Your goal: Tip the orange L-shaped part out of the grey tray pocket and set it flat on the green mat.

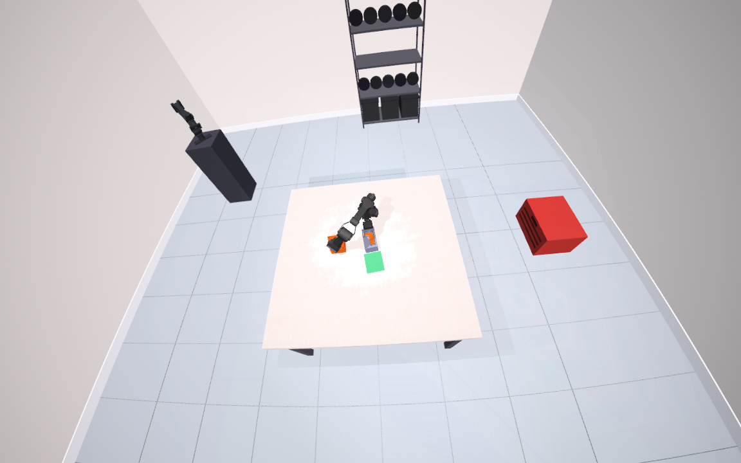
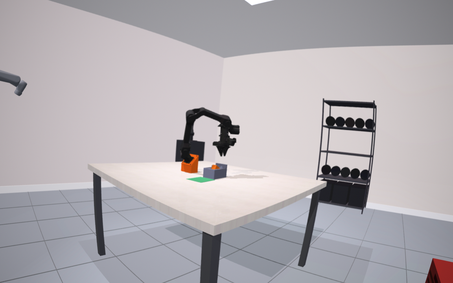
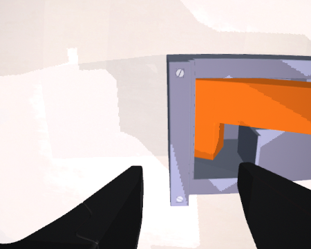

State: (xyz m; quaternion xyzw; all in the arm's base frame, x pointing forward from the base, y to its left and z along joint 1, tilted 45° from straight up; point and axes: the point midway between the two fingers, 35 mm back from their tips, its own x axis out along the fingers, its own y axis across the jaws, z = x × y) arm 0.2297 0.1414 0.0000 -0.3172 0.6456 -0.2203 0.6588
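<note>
Now: the orange L-shaped part 50 mm to the right of my gripper tip and 100 mm below it. Also, from my gripper tip: green mat (20 mm ahead, 220 mm to the right, 160 mm below).
</note>
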